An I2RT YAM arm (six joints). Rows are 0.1 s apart.
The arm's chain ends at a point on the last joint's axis. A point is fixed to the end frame.
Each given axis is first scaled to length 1.
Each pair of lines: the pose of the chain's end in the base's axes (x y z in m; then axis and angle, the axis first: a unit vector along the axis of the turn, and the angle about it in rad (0 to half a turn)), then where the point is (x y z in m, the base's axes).
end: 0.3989, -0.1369, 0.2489, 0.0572, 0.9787, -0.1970, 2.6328
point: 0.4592 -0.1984 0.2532
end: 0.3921, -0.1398, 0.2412, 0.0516, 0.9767, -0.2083, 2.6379
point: 0.4527 -0.2010 0.2465
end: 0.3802, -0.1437, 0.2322, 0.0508, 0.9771, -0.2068, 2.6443
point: 0.4409 -0.2049 0.2369
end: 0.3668, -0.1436, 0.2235, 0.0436, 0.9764, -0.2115, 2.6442
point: 0.4281 -0.2040 0.2288
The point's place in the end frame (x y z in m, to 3 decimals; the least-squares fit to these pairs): -0.055 -0.046 0.048
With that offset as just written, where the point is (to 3 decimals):
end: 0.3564, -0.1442, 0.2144, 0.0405, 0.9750, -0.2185, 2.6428
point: 0.418 -0.204 0.221
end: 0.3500, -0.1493, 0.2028, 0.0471, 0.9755, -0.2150, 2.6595
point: 0.411 -0.210 0.208
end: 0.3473, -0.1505, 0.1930, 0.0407, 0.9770, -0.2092, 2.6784
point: 0.409 -0.211 0.196
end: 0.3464, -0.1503, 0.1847, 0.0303, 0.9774, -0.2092, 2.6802
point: 0.409 -0.210 0.188
